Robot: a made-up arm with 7 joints.
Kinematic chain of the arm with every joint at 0, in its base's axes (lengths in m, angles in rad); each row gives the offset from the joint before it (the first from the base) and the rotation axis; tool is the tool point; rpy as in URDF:
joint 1: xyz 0 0 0.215 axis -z
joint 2: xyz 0 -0.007 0.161 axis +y
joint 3: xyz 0 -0.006 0.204 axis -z
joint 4: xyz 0 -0.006 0.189 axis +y
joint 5: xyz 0 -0.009 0.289 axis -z
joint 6: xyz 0 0 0.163 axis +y
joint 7: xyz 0 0 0.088 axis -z
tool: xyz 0 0 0 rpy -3.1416 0 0
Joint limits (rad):
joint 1: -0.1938..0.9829
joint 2: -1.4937..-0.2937
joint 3: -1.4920..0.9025
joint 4: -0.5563..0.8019
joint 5: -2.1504..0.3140
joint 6: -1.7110..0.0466
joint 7: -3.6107..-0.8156
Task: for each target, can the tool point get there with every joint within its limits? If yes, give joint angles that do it. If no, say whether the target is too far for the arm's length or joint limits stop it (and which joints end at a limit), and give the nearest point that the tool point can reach.
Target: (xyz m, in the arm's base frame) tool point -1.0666 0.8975 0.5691
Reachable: no: too far | nearest point -0.7075 0.5953 0.5041 | short by 0.474 m
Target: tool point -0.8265 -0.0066 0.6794
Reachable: yes | joints 0.0373 -0.9536 0.0132 -0.3332 -0.1802 -0.9085 -3.3385
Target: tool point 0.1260 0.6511 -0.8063
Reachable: no: too far | nearest point -0.3380 0.6964 0.1351 | short by 1.051 m
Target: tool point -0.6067 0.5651 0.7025
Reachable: yes | joints 0.7380 -1.2561 -0.9638 0.2526 -0.2098 -1.0854 -1.4195
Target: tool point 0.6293 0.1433 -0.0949
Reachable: no: joint limits stop it (at a limit: joint 1, joint 2, joint 3, joint 4, joint 6) | nearest point -0.2236 0.7326 0.2335 | short by 1.087 m
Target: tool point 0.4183 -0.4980 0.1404
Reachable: no: joint limits stop it (at a limit: joint 1, joint 2, joint 3, joint 4, joint 5, joint 6) | nearest point 0.0155 -0.3450 1.0547 | short by 1.011 m
